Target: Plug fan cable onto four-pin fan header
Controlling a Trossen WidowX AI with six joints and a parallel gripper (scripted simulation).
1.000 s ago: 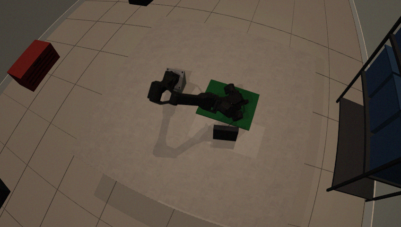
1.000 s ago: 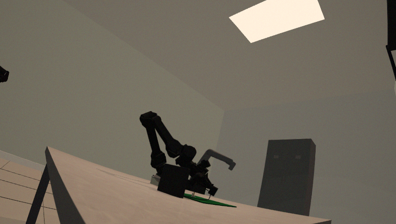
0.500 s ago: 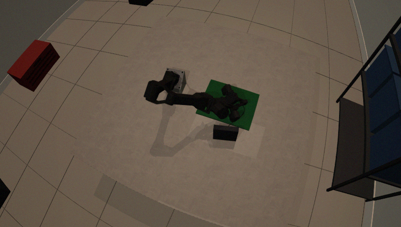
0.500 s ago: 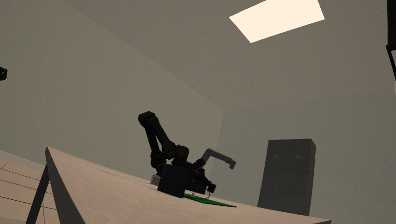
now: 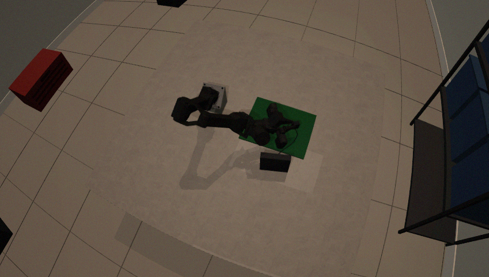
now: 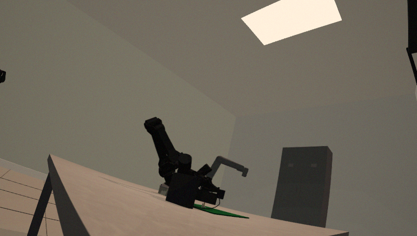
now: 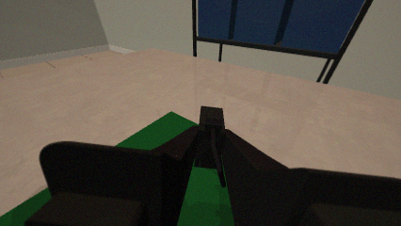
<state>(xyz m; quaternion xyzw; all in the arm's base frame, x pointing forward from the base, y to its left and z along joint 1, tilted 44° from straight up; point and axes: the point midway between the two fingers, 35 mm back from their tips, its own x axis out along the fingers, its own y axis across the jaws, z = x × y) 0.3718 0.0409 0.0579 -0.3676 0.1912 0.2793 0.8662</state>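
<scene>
The green board lies 10 cm below my gripper tip, 7 cm behind it and 2 cm to the left of it. Round my gripper tip: black fan: 17 cm to the right, 3 cm below, 1 cm behind; black fan cable plug: 1 cm below.
</scene>
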